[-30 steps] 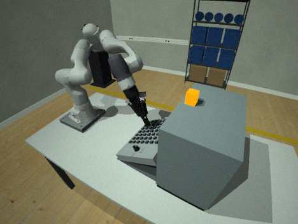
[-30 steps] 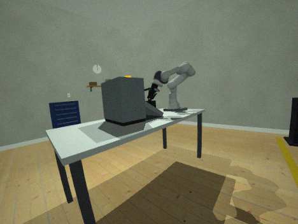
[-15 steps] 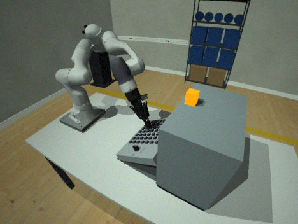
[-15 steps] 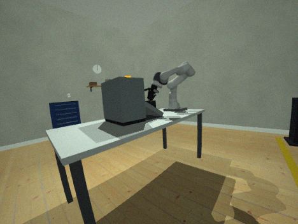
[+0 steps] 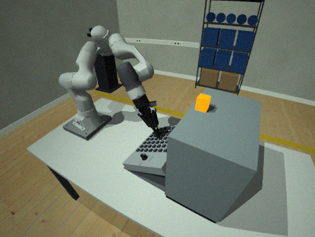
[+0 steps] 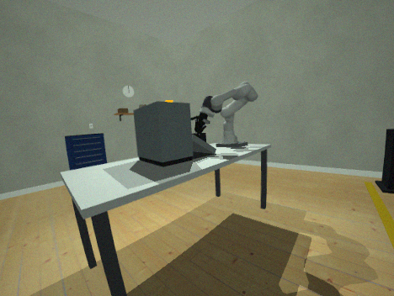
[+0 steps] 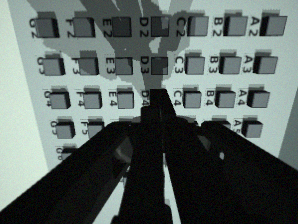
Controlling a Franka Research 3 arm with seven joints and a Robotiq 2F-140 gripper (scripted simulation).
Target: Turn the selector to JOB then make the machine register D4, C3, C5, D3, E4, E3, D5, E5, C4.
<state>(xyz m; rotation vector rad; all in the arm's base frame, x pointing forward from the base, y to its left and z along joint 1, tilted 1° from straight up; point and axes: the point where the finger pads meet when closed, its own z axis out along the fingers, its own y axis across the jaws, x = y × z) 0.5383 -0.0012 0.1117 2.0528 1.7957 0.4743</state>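
The key is 5 cm ahead of my hand, 2 cm below it and 1 cm to the right of it. The rest, counted from my hand: selector knob: 16 cm to the right, 3 cm below, 1 cm ahead.
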